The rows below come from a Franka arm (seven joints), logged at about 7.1 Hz.
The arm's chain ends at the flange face. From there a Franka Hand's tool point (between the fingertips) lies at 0.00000 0.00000 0.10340 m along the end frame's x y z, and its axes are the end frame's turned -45 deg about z.
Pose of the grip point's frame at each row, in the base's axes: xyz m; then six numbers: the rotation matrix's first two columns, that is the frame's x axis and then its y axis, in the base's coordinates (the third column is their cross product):
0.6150 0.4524 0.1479 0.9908 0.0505 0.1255 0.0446 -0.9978 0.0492
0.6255 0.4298 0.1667 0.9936 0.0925 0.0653 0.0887 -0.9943 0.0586
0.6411 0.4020 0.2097 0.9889 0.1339 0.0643 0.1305 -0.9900 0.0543
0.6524 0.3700 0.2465 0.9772 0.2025 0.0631 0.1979 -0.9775 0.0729
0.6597 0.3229 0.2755 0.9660 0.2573 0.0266 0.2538 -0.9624 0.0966
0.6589 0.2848 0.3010 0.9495 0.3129 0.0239 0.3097 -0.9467 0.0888
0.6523 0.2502 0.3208 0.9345 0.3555 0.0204 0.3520 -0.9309 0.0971
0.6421 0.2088 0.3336 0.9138 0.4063 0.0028 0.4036 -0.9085 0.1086
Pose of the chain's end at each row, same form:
0.6018 0.4569 0.2504 0.7321 -0.6698 0.1235 -0.6691 -0.7413 -0.0540
0.6182 0.4352 0.2697 0.7653 -0.6377 0.0876 -0.6399 -0.7685 -0.0047
0.6338 0.4067 0.3127 0.7915 -0.6054 0.0839 -0.6070 -0.7947 -0.0071
0.6445 0.3761 0.3494 0.8309 -0.5480 0.0962 -0.5510 -0.8344 0.0069
0.6545 0.3319 0.3784 0.8625 -0.4986 0.0871 -0.5036 -0.8625 0.0495
0.6537 0.2928 0.4040 0.8904 -0.4482 0.0797 -0.4524 -0.8907 0.0459
0.6468 0.2588 0.4237 0.9097 -0.4069 0.0831 -0.4119 -0.9096 0.0542
0.6373 0.2189 0.4364 0.9315 -0.3551 0.0788 -0.3608 -0.9297 0.0748

